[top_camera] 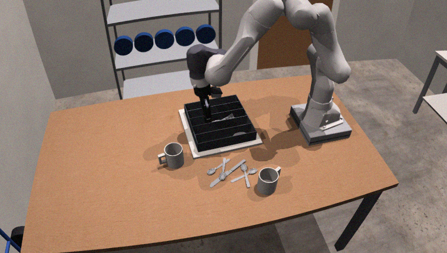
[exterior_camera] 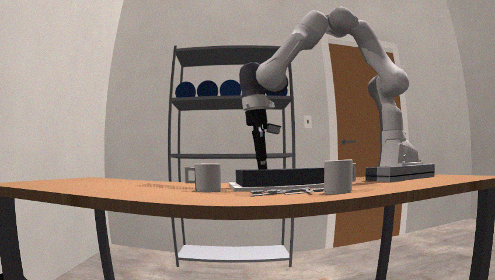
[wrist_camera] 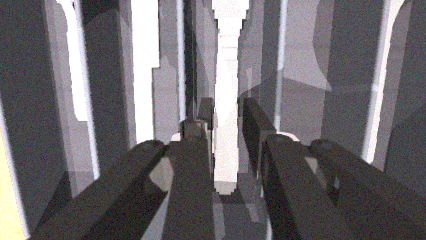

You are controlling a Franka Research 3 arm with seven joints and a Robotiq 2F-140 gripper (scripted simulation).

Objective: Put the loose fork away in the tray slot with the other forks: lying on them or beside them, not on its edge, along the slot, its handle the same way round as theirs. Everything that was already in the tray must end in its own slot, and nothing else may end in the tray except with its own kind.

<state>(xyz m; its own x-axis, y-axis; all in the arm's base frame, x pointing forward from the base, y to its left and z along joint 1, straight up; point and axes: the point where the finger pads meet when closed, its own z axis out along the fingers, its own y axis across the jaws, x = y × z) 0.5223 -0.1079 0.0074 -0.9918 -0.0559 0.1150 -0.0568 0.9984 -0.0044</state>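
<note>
The black cutlery tray lies 5 cm behind my hand and 2 cm below it. From my hand the other things lie so: small spoon: 8 cm behind, 12 cm to the right, 4 cm below; then grey mug: 19 cm ahead, 18 cm to the left, 3 cm below.
</note>
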